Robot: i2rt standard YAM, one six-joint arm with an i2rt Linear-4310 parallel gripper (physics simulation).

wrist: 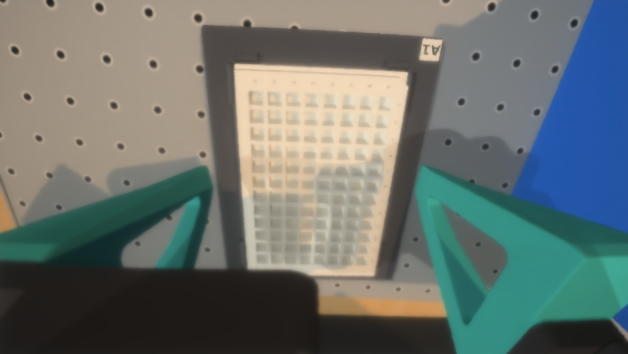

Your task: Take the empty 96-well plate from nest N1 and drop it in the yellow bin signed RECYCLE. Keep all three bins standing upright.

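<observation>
A white 96-well plate [312, 172] with square wells sits in a dark grey nest [320, 46] in the middle of the wrist view. The nest has a small A1 label at its far right corner. My gripper [314, 177] is open, with one green finger to the left of the plate and one to the right. The fingers appear above the nest and touch neither plate nor nest as far as I can see. A shadow covers the near part of the plate. The near left part of the view is hidden by a dark gripper part. The yellow bin does not show.
A grey perforated board [90, 80] lies under the nest. A blue surface [585, 130] stands at the right, close to the right finger. A strip of wooden table [380, 306] and a dark area [382, 335] show at the near edge.
</observation>
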